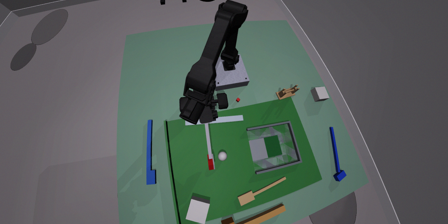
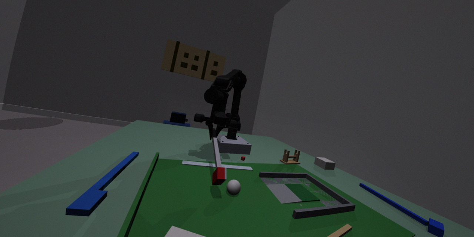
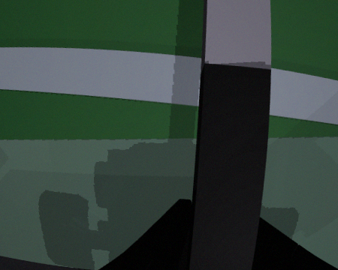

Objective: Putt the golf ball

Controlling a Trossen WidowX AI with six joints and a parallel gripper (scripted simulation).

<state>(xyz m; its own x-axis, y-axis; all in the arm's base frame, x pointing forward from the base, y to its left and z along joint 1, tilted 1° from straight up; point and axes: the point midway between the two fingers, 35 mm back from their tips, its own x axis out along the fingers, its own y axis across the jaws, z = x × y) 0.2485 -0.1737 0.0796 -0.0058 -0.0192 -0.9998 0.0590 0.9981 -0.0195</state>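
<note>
Right now my gripper tip is 190 mm to the right of the small red cube, 90 mm above it and 50 mm past it. Round my gripper tip: white golf ball 220 mm ahead, 80 mm below, 40 mm to the left; then red putter 120 mm ahead; then wooden stand 490 mm to the left, 60 mm below, 40 mm behind.
</note>
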